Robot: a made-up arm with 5 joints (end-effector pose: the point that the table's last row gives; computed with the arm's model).
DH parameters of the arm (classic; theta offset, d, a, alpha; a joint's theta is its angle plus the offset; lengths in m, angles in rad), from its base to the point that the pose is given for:
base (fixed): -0.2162 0 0.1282 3.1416
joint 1: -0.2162 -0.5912 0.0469 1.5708
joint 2: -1.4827 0 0.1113 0
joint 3: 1.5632 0 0.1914 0
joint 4: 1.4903 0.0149 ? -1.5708
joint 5: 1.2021 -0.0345 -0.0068 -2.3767
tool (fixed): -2.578 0.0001 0 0
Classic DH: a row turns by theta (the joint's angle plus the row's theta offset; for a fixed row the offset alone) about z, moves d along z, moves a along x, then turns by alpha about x.
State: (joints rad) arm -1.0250 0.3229 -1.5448 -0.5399 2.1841
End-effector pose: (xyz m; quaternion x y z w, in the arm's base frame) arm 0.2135 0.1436 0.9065 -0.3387 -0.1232 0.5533 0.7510
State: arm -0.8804 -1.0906 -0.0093 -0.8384 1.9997
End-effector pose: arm 0.1569 0.0337 0.8566 -0.3321 -0.2135 0.5321 0.7490
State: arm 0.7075 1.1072 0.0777 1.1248 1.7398
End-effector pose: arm 0.2604 -0.1216 0.4429 -0.6963 -0.5728 -0.3335 0.2754
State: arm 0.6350 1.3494 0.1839 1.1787 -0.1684
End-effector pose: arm 0.2261 -0.0761 0.4167 0.9592 0.0242 -0.2812 0.0154
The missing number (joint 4, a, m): 0.0215
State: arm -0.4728 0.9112 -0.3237 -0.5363 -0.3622
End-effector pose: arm 0.4050 0.1380 0.5142 0.5106 0.0164 0.8541 0.0973
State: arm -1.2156 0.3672 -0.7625 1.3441 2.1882
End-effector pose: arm 0.2084 0.2351 0.7060 0.4964 -0.7723 -0.3844 0.0969
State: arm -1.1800 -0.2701 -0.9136 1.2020 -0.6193
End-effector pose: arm 0.1641 0.1158 0.8551 -0.5509 -0.1121 -0.7880 0.2509
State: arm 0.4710 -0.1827 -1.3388 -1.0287 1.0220
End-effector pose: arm 0.1761 -0.0306 0.9323 -0.6902 -0.2252 0.2353 0.6461
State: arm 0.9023 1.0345 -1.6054 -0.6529 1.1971
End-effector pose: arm 0.3592 -0.2922 0.7531 -0.2008 0.2021 0.2384 0.9284
